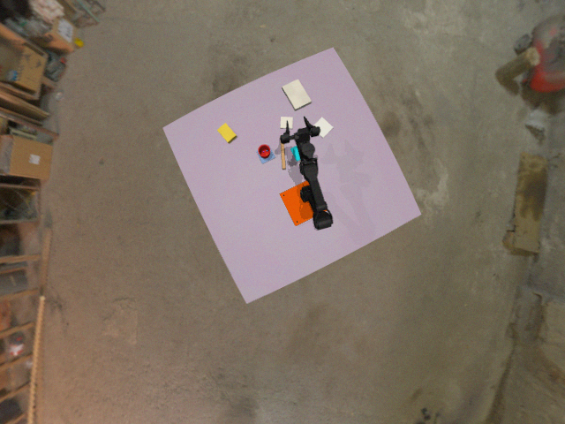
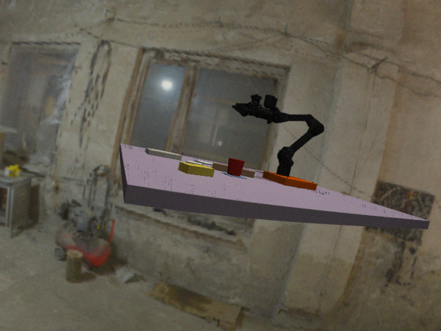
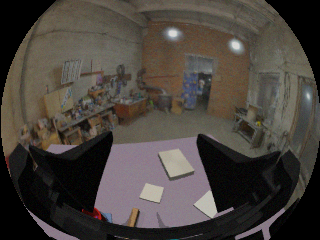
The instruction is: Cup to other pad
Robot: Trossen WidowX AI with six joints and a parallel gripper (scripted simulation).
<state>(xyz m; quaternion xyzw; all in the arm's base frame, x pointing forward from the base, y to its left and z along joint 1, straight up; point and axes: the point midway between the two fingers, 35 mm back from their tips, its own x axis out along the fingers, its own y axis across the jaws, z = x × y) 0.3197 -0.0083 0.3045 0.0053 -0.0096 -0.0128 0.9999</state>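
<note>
The cup lies 30 cm below my gripper tip, 18 cm to the left of it and 2 cm behind it. The rest, counted from my gripper tip: wooden bar (34 cm below, 8 cm to the left, 5 cm behind); then blue pad (35 cm below, 18 cm to the left, 3 cm behind); then cyan pad (35 cm below, 7 cm behind, 3 cm to the right).
</note>
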